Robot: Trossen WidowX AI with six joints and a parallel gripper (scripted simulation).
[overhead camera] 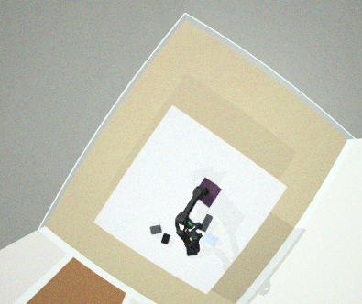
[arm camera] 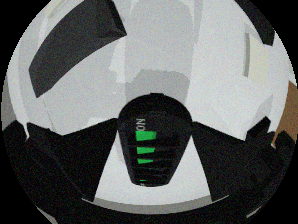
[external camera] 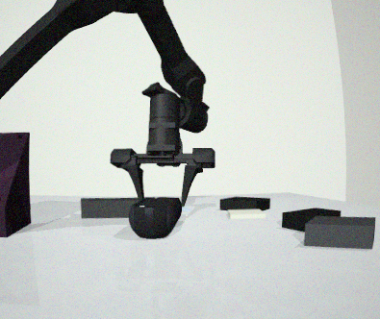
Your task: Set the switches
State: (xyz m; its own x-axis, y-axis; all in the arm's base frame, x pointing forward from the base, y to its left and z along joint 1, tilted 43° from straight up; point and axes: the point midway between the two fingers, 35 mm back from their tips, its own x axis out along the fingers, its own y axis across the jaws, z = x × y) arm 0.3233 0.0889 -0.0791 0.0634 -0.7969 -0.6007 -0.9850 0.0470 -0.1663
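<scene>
Right now the grey block is 10 cm behind my gripper tip, 10 cm to the left of it and 2 cm below it. From my gripper tip the other things lie so: black block (25 cm ahead, 9 cm to the right, 2 cm below); then cream plate (17 cm ahead, 7 cm to the left, 3 cm below); then light blue piece (1 cm ahead, 23 cm to the left, 3 cm below).
</scene>
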